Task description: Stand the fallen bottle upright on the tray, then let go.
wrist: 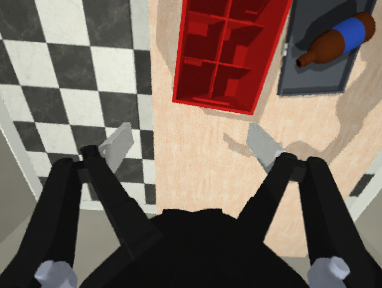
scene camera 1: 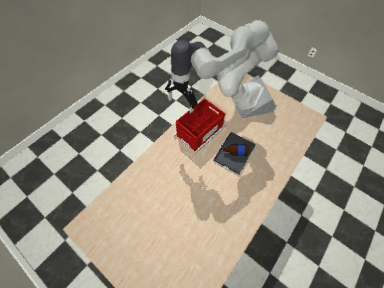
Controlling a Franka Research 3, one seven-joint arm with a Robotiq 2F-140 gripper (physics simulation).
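Note:
A brown bottle with a blue label (scene camera 1: pixel 237 150) (wrist: pixel 336 42) lies on its side on the dark grey tray (scene camera 1: pixel 240 169) (wrist: pixel 312 86). In the wrist view its neck points to the lower left, and in the scene view to the left. My gripper (scene camera 1: pixel 181 104) (wrist: pixel 190 132) is wide open with nothing between its fingers. It hangs high at the far left edge of the table, beside the red crate and well apart from the bottle and the tray.
A red crate with compartments (scene camera 1: pixel 192 142) (wrist: pixel 257 87) stands on the wooden table (scene camera 1: pixel 150 210) (wrist: pixel 200 170), between the gripper and the tray. The robot's base (scene camera 1: pixel 257 102) stands behind the tray. The arm's shadow falls across the table near the tray.

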